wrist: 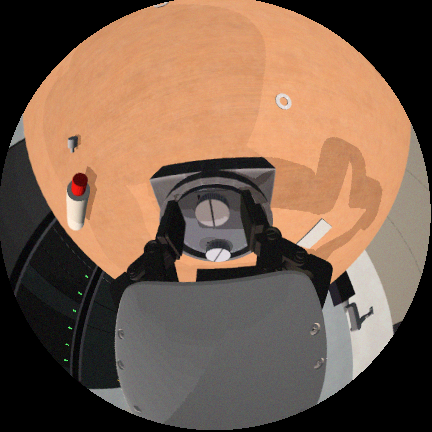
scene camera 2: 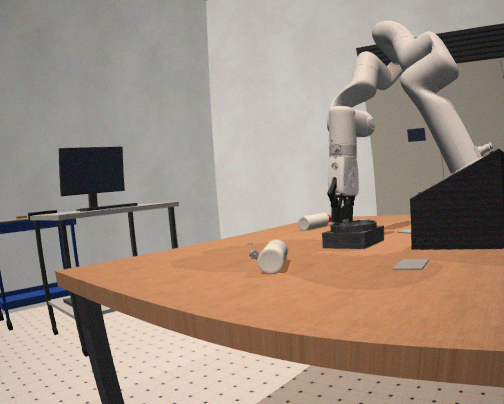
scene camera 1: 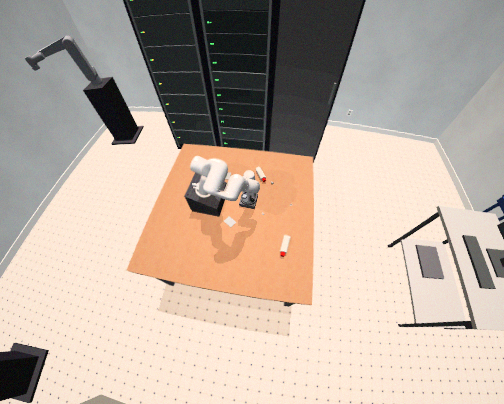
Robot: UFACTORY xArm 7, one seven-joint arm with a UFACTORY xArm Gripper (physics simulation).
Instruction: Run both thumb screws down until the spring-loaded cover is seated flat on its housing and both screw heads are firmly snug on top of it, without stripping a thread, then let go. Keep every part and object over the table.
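Places are measured from the arm's base along level axes (x back, y left, z down), in centimetres.
Where they show: gripper, fingertip midpoint: [wrist: 209, 207] [scene camera 2: 342, 222] [scene camera 1: 253, 197]; arm's base at its link origin: [scene camera 2: 467, 170] [scene camera 1: 203, 190].
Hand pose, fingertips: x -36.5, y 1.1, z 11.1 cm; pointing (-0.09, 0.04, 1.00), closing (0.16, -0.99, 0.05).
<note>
Each offset is from my fingertips to the centre of the thing.
The dark square housing {dz +3.1, dx +3.5, dy +0.6 cm} [scene camera 1: 247, 204] [scene camera 2: 350, 240] [wrist: 262, 182] sits on the table with the round grey cover {dz +1.8, dx +3.5, dy +0.6 cm} [wrist: 196, 233] inside its raised ring. Two slotted thumb screws stand on the cover: the far screw {dz +1.3, dx +0.4, dy -0.1 cm} [wrist: 212, 213] and the near screw {dz +1.2, dx +6.6, dy +1.2 cm} [wrist: 218, 254], which is next to the wrist. Their knurled sides show, but how snug they are cannot be told. My gripper [scene camera 2: 343, 220] [wrist: 209, 207] is open, pointing down low at the cover, with one finger on each side of the far screw and a gap visible on both sides. Its fingertips are hidden in scene camera 1.
A red-tipped white cylinder {dz +3.4, dx -6.6, dy +26.2 cm} [scene camera 1: 260, 173] [scene camera 2: 314, 221] [wrist: 76, 210] and a small loose screw {dz +4.9, dx -15.7, dy +19.1 cm} [scene camera 1: 272, 183] [wrist: 73, 143] lie beyond the housing. Another white cylinder [scene camera 1: 285, 243] [scene camera 2: 273, 256], a washer {dz +5.8, dx -7.8, dy -10.7 cm} [wrist: 278, 98] and a flat white plate {dz +5.8, dx +17.3, dy -18.1 cm} [scene camera 1: 229, 221] [scene camera 2: 411, 264] [wrist: 315, 232] lie around. The black arm base [scene camera 1: 205, 202] [scene camera 2: 457, 215] stands nearby.
</note>
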